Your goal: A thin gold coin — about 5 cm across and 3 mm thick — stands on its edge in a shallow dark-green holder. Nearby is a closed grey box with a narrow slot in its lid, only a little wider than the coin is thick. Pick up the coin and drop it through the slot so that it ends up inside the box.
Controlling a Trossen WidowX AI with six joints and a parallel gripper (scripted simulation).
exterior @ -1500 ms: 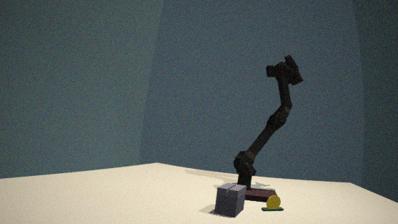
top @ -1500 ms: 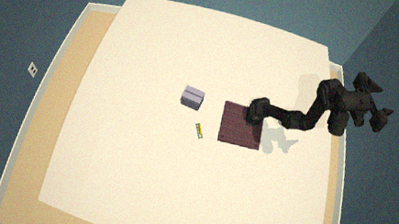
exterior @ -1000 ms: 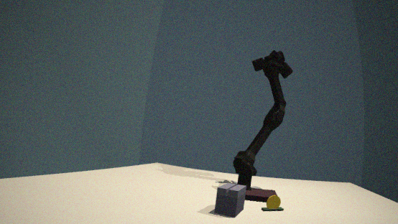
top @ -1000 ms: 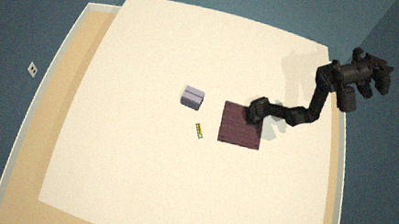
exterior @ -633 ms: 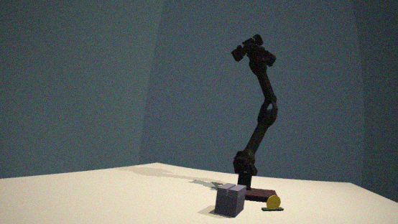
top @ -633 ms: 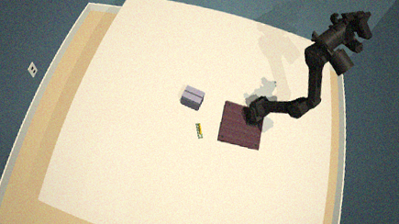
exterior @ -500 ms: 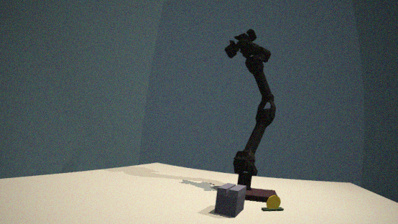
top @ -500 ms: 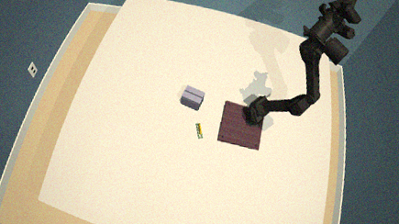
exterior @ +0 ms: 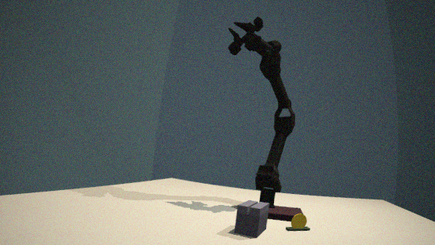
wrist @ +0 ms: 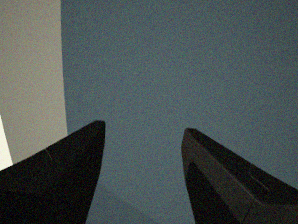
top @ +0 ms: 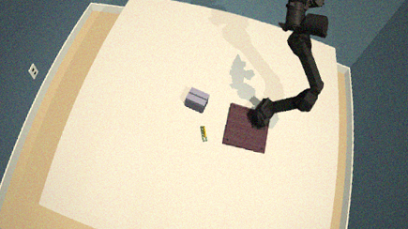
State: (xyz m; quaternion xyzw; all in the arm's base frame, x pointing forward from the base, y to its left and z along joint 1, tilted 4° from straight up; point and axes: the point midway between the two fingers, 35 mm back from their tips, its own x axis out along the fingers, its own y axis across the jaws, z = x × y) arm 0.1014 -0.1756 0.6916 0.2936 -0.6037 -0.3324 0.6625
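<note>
The gold coin lies 710 mm below my gripper tip, 290 mm to the left of it and 180 mm ahead of it.
</note>
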